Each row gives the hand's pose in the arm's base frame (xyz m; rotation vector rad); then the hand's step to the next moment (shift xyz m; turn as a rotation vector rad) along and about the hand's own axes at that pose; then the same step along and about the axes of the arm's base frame.
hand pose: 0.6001 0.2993 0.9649 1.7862 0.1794 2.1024
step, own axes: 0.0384 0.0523 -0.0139 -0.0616 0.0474 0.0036
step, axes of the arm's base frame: -0.0287 -0.0324 0.0503 0.0017 -0.0664 -0.0405
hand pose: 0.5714 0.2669 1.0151 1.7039 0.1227 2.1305
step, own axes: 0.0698 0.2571 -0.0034 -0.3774 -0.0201 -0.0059
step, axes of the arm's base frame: -0.0814 -0.2086 0.1444 0.0639 -0.1184 -0.3532
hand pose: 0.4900 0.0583 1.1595 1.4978 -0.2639 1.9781
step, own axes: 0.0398 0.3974 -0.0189 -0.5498 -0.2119 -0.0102
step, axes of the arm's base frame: -0.2561 -0.2851 0.1141 0.1999 -0.0297 -0.5536
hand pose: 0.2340 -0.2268 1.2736 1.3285 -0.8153 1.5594
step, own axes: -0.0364 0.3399 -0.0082 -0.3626 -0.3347 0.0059
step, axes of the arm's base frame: -0.3169 -0.1278 -0.0138 0.3169 0.0421 -0.3760
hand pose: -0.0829 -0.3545 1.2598 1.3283 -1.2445 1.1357
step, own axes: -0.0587 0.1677 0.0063 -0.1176 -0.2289 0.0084
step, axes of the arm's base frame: -0.1702 -0.0039 -0.0513 0.2231 0.0101 -0.1281
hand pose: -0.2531 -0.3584 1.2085 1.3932 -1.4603 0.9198
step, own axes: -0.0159 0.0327 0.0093 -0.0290 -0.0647 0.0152
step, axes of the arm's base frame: -0.0340 -0.0004 -0.0160 0.0618 -0.0106 -0.0364
